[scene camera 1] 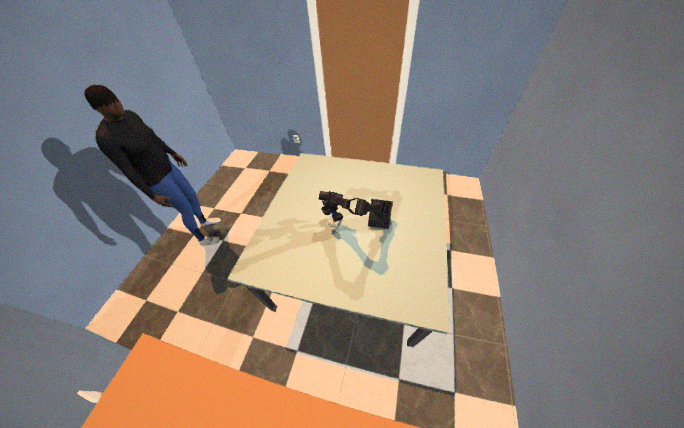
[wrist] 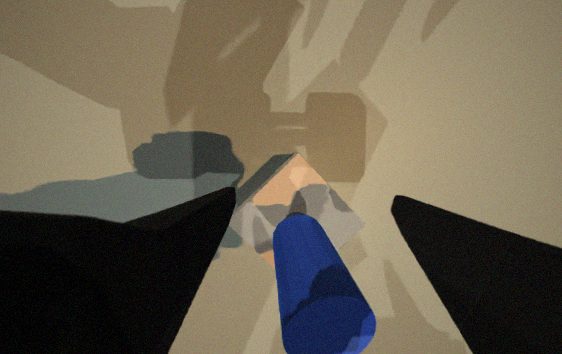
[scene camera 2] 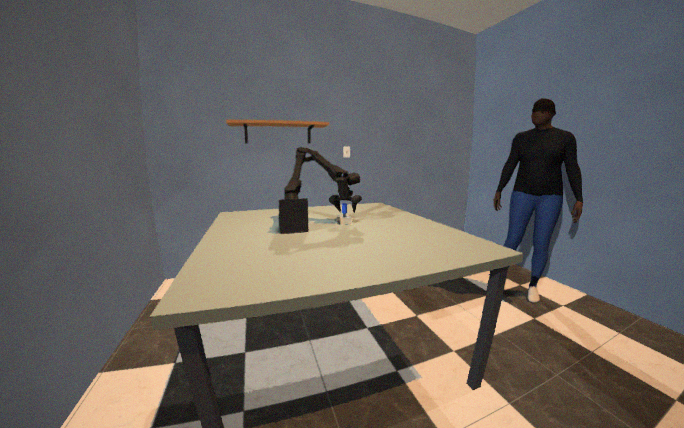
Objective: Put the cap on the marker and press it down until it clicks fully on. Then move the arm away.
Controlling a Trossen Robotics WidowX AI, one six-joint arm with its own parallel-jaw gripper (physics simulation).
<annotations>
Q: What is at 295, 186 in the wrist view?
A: A pale block.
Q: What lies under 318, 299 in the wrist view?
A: A blue cap.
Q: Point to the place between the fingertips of my gripper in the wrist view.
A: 312, 198
</annotations>
